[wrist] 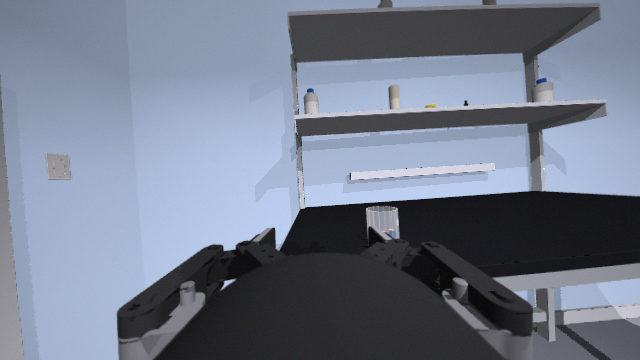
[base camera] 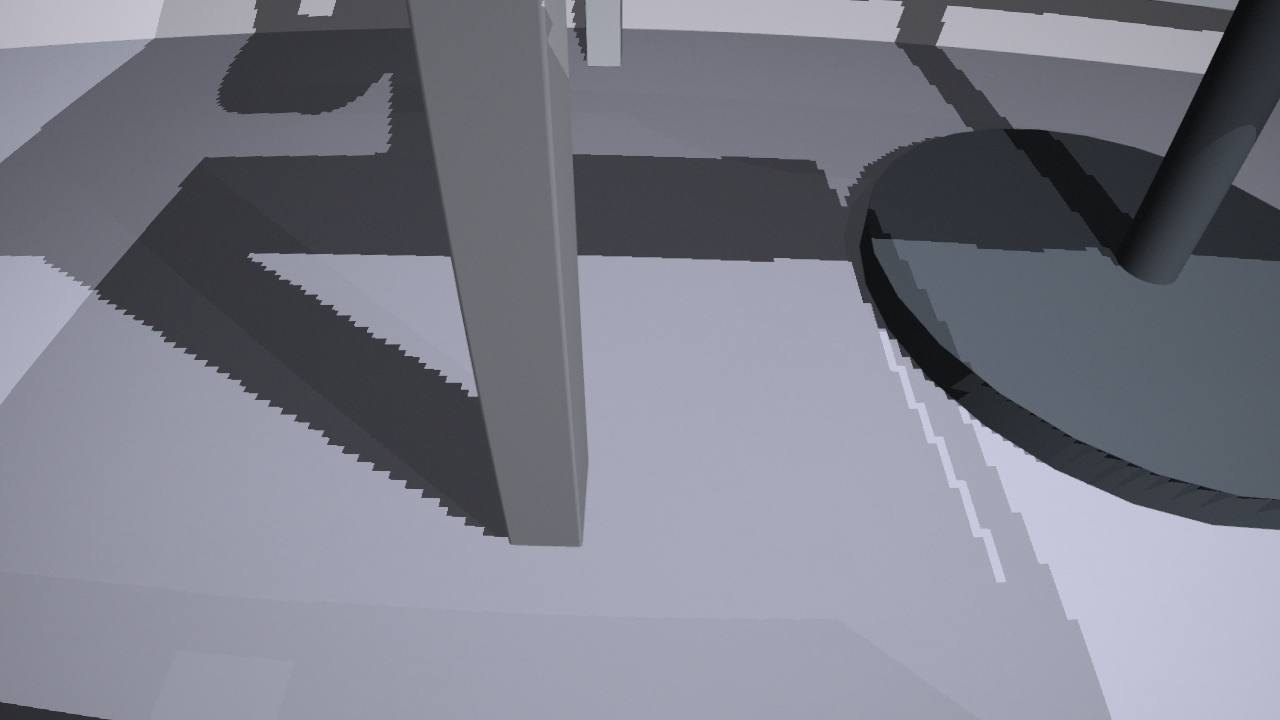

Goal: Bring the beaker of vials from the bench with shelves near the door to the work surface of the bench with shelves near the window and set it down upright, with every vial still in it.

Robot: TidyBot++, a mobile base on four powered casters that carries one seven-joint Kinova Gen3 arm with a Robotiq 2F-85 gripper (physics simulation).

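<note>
The clear beaker (wrist: 382, 218) stands upright on the black bench top (wrist: 470, 225), near its left end in the wrist view. Something small and blue shows low in it; the vials cannot be made out singly. My gripper (wrist: 321, 237) is open, with nothing between its fingers. The beaker is beyond the fingertips and in line with the right finger, which hides its lower right part. The bench by the window cannot be picked out in these views.
Two shelves (wrist: 445, 35) (wrist: 450, 117) with bottles hang above the bench. In the base camera, a grey bench leg (base camera: 510, 268) stands close ahead, and a round dark stool base (base camera: 1056, 358) with its post (base camera: 1194, 179) is at the right. A wall plate (wrist: 58, 166) is at the left.
</note>
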